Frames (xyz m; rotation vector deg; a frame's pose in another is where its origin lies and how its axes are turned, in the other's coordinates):
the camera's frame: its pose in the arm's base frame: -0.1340 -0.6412 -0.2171 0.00 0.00 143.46
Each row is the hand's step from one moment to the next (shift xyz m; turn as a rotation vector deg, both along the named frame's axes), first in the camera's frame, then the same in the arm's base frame.
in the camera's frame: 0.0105 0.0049 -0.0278 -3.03 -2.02 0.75
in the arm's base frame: -0.0114 0.0023 -0.0278 3.64 -0.18 0.75
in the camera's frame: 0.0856 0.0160 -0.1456 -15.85 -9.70 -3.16
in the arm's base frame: -0.0783 0.0381 -0.1456 18.51 -1.64 -3.16
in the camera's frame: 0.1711 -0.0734 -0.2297 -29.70 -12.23 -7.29
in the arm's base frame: -0.0938 0.1608 -0.2297 31.14 -7.86 -7.29
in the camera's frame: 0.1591 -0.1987 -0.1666 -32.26 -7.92 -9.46
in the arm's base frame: -0.0095 0.2544 -0.1666 30.63 -12.84 -9.46
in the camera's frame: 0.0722 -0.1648 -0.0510 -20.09 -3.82 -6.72
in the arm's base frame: 0.0401 0.1754 -0.0510 18.42 -8.89 -6.72
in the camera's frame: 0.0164 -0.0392 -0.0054 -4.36 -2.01 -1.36
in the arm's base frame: 0.0102 0.0413 -0.0054 4.70 -0.98 -1.36
